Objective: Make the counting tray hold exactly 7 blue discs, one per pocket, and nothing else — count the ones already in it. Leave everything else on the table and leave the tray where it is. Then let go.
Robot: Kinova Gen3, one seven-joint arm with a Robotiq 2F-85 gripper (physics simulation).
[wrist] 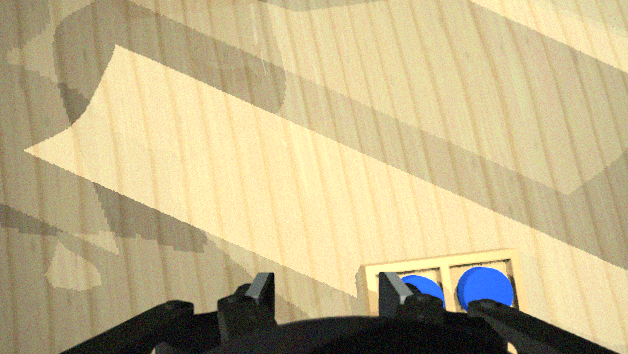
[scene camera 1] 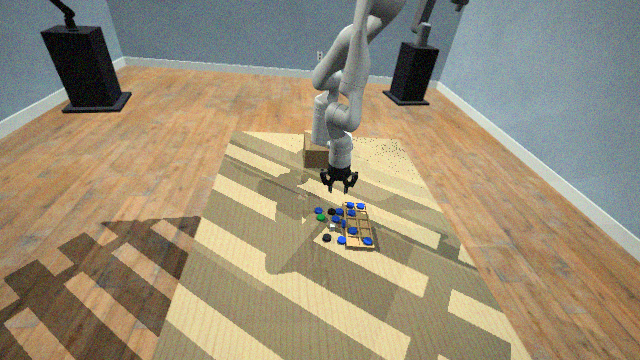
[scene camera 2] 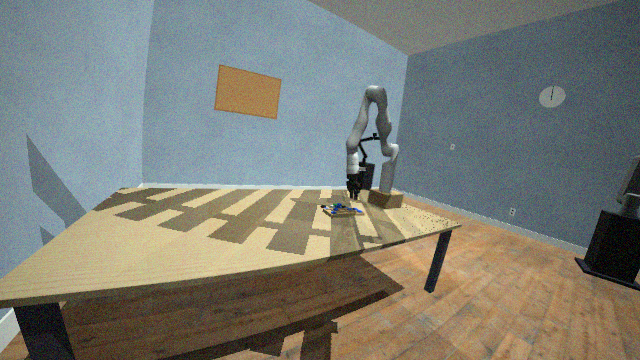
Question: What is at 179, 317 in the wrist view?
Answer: My gripper.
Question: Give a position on a wooden counting tray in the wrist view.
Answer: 445, 270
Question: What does the blue disc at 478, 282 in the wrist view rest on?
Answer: A wooden counting tray.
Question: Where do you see a wooden counting tray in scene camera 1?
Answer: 360, 221
